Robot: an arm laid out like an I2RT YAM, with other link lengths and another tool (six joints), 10 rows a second.
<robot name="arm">
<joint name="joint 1" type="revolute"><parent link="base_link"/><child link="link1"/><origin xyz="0 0 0.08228"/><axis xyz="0 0 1"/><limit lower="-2.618" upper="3.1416"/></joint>
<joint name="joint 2" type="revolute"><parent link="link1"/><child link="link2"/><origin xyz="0.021 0.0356 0.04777" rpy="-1.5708 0 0"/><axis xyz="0 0 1"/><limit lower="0" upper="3.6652"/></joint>
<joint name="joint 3" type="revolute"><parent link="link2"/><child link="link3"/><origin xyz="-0.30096 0 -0.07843" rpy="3.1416 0 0"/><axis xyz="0 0 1"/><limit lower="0" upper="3.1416"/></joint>
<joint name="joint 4" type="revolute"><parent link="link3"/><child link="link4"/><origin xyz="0.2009 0.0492 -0.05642"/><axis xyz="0 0 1"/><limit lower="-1.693" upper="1.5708"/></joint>
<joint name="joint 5" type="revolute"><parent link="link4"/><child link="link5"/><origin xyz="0.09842 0.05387 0.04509" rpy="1.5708 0 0"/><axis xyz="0 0 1"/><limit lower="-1.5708" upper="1.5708"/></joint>
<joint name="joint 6" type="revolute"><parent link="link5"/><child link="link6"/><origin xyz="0.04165 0 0.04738" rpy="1.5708 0 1.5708"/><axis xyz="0 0 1"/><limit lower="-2.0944" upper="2.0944"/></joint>
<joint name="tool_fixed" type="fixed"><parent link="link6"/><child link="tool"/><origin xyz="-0.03 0.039 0.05" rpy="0 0.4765 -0.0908"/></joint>
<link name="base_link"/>
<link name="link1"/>
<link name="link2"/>
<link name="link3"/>
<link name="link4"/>
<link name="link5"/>
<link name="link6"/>
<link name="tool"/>
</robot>
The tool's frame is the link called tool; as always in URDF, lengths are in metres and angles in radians.
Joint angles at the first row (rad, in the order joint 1, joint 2, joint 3, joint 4, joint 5, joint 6):
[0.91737 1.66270 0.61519 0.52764 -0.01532 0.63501]
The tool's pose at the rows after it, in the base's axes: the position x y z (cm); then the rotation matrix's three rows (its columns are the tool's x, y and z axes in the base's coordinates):
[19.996 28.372 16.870], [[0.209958 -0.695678 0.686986], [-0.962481 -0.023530 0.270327], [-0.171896 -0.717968 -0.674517]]
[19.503 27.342 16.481], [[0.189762 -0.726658 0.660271], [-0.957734 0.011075 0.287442], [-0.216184 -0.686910 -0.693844]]
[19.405 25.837 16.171], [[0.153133 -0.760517 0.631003], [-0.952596 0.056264 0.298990], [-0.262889 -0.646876 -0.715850]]
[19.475 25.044 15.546], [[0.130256 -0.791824 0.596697], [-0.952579 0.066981 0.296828], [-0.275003 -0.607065 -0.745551]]
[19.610 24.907 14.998], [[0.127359 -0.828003 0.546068], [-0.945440 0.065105 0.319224], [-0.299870 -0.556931 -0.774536]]
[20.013 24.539 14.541], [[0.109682 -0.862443 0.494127], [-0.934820 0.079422 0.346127], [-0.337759 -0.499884 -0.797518]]
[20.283 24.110 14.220], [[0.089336 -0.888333 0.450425], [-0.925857 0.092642 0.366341], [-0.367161 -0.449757 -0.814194]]
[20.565 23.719 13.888], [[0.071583 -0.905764 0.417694], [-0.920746 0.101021 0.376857], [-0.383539 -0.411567 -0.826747]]
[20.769 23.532 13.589], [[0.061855 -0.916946 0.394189], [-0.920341 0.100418 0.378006], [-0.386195 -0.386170 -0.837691]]
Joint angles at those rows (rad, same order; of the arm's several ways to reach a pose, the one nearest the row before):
[0.90665 1.67812 0.57844 0.55213 -0.01532 0.65337]
[0.88826 1.67052 0.51408 0.61186 -0.05049 0.69923]
[0.84685 1.66132 0.44959 0.66720 -0.09808 0.74683]
[0.81765 1.67351 0.42799 0.67342 -0.13642 0.77148]
[0.79468 1.70868 0.42798 0.68410 -0.19922 0.79751]
[0.75942 1.74864 0.42182 0.71480 -0.26962 0.83285]
[0.73024 1.77631 0.41420 0.73631 -0.32495 0.86355]
[0.70575 1.79930 0.41111 0.74703 -0.36494 0.88201]
[0.69188 1.81466 0.41723 0.73783 -0.38802 0.88816]

